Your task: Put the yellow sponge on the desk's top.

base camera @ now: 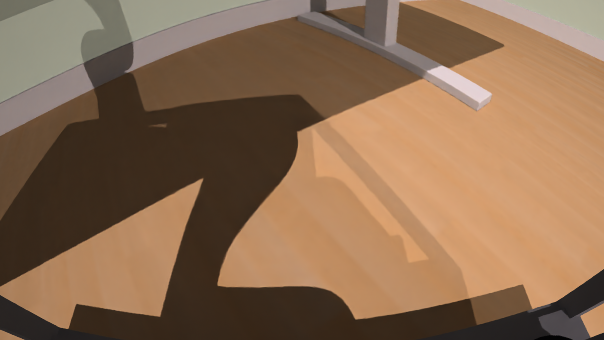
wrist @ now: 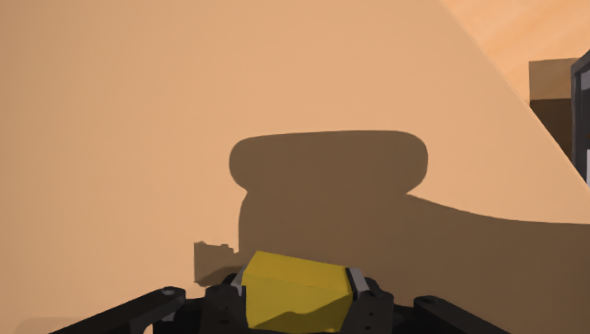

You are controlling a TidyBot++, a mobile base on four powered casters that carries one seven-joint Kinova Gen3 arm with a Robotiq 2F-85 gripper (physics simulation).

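Places are measured from the arm's base along level axes (x right, y down, z ahead), in centimetres.
Where they show: gripper, fingertip midpoint: (wrist: 300, 285).
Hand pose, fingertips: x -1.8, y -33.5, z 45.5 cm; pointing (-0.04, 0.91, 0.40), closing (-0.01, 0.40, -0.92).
Note:
Things, the pixels of their top centre, and the offset from my fingertips. "spot": a spot on its surface instead. Level surfaces: height alone.
- yellow sponge, surface spot: (wrist: 299, 292) spot: dz -1.5, dx +1.0, dy -3.3 cm
- desk's top, surface height: dy +1.1 cm
- wooden floor, surface height: dy +73.1 cm
- grey desk leg, surface spot: (base camera: 381, 22) spot: dz +43.5, dx +25.0, dy +63.7 cm
The yellow sponge (wrist: 299, 292) is between the two fingertips at the bottom middle of the wrist view. My gripper (wrist: 300, 285) is shut on it, with a finger pad against each side. The desk's top (wrist: 125, 125) is a plain tan surface under the gripper, with the arm's and gripper's shadow on it. The sponge's underside is hidden, and the gap between it and the desk's top is hard to judge. The sponge and the gripper do not show in the base camera view.
The desk's slanting edge runs down the right of the wrist view, with wooden floor (wrist: 550, 30) and part of the dark-framed base (wrist: 577, 125) beyond it. In the base camera view, a grey desk leg (base camera: 381, 22) stands on a long foot (base camera: 450, 82), near pale green walls (base camera: 200, 12).

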